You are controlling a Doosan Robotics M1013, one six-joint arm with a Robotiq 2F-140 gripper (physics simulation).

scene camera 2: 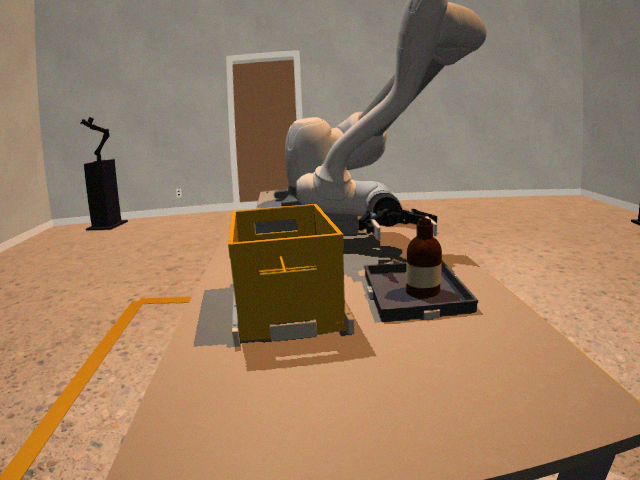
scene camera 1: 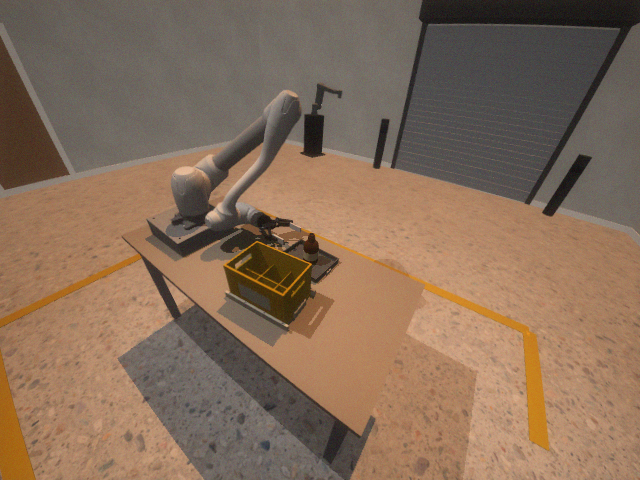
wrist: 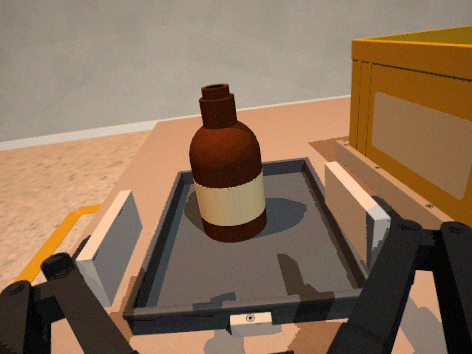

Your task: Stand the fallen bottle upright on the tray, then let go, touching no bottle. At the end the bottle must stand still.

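Note:
A brown bottle with a cream label stands upright on the dark tray. Its whole base rests on the tray floor, apart from the tray walls. My gripper is wide open and empty. It is on the robot's side of the bottle, back from it and touching nothing. In the wrist view the bottle shows beyond the fingertips, with a gap on both sides.
A yellow crate with inner dividers stands beside the tray, held by low rails on the table. The robot's base plate is at the table's far end. Small pale blocks sit against the tray's sides.

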